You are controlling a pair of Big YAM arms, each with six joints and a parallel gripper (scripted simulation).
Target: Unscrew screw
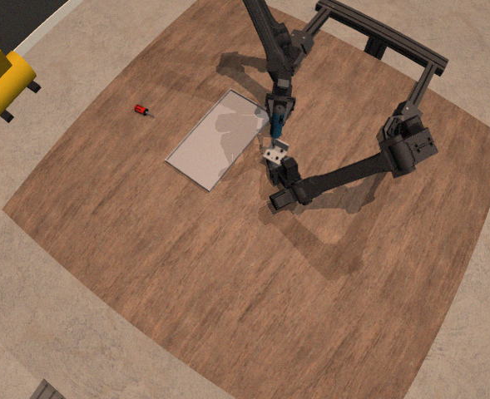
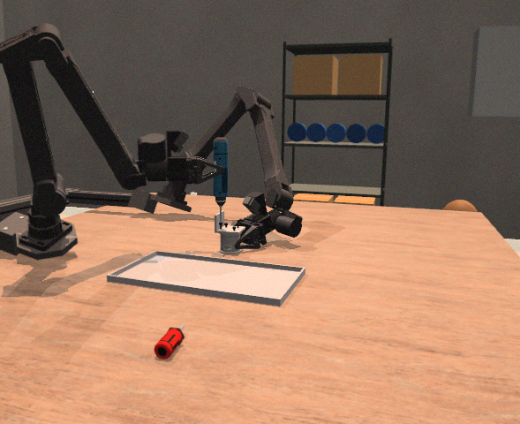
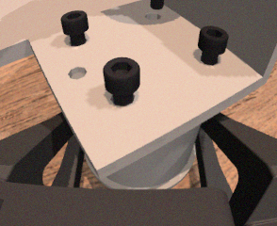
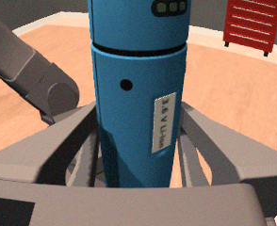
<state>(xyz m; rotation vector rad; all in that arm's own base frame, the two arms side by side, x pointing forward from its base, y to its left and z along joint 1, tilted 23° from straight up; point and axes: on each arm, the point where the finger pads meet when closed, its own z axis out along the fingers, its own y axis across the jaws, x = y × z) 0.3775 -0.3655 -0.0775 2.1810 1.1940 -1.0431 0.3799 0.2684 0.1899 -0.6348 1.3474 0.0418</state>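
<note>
Right now the joint module is 1 cm above my left hand. The rest, counted from my left hand: shallow grey tray: 22 cm to the right, 6 cm ahead, 2 cm below; pale l-shaped bracket: 5 cm above; red manual screwdriver: 55 cm to the right, 18 cm ahead, 1 cm below.
</note>
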